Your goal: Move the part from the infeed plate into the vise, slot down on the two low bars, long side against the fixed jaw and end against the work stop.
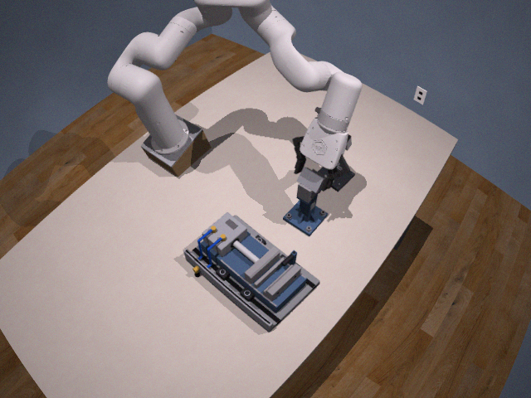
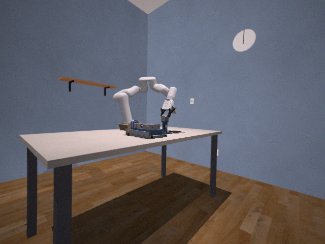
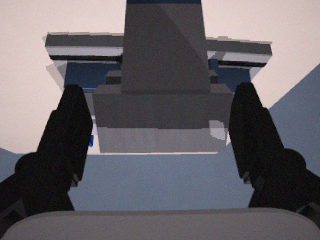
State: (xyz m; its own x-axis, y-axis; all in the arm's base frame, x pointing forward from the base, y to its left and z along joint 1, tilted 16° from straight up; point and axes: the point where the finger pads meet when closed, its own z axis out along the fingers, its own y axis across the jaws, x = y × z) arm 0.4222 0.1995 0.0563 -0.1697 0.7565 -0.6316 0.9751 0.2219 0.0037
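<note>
The part lies 1 cm below my hand. The rest, counted from my hand: white cylinder rod: 3 cm ahead, 23 cm to the right, 9 cm below; then blue post: 11 cm ahead, 15 cm to the right, 11 cm below; then work stop: 11 cm ahead, 17 cm to the right, 8 cm below.
</note>
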